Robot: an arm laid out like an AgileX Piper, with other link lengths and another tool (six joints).
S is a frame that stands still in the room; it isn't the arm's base.
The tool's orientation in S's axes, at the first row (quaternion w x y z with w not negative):
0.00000, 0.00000, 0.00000, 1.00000
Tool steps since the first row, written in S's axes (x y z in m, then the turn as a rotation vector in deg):
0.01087, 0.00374, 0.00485, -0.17, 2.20, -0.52
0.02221, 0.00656, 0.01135, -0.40, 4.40, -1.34
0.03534, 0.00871, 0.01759, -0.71, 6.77, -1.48
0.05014, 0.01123, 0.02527, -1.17, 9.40, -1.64
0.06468, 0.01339, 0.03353, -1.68, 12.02, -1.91
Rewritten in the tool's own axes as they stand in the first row. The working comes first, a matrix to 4 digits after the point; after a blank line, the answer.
The tool's axes in the first row as the columns of a matrix, in S's axes (used below as rounded here):
-1.0000, 0.0000, 0.0000
0.0000, -1.0000, 0.0000
0.0000, 0.0000, 1.0000

-0.01087, -0.00374, 0.00485, 0.17, -2.20, -0.52
-0.02221, -0.00656, 0.01135, 0.40, -4.40, -1.34
-0.03534, -0.00871, 0.01759, 0.71, -6.77, -1.48
-0.05014, -0.01123, 0.02527, 1.17, -9.40, -1.64
-0.06468, -0.01339, 0.03353, 1.68, -12.02, -1.91

